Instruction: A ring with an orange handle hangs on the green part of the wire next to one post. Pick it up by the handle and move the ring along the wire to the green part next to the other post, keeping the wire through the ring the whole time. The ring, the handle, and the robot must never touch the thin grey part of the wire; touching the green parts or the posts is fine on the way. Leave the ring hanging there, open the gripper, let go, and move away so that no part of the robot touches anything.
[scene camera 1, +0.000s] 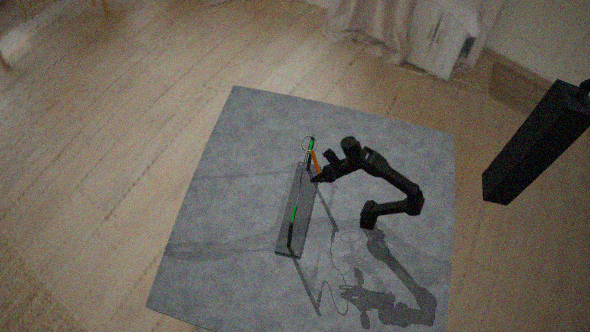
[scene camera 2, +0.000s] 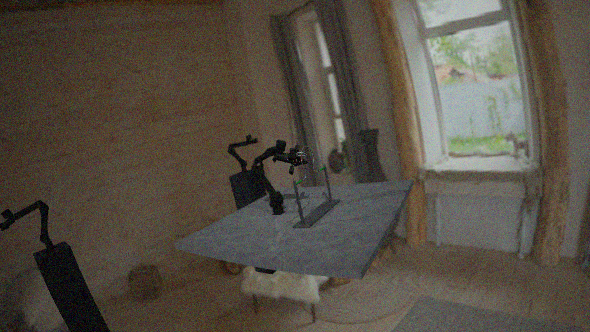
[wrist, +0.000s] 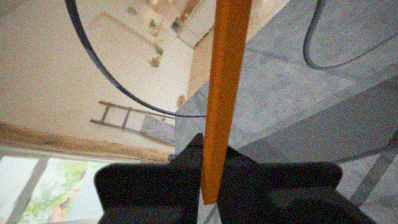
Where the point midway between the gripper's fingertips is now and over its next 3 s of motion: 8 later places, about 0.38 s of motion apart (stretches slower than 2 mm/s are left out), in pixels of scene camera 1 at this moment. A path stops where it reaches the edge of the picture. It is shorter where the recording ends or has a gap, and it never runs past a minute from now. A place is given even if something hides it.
The gripper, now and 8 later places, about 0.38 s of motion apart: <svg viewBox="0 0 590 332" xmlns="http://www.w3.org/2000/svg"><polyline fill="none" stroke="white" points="310,181 310,180 310,179 310,178 311,177 311,175 311,173 312,171 312,169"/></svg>
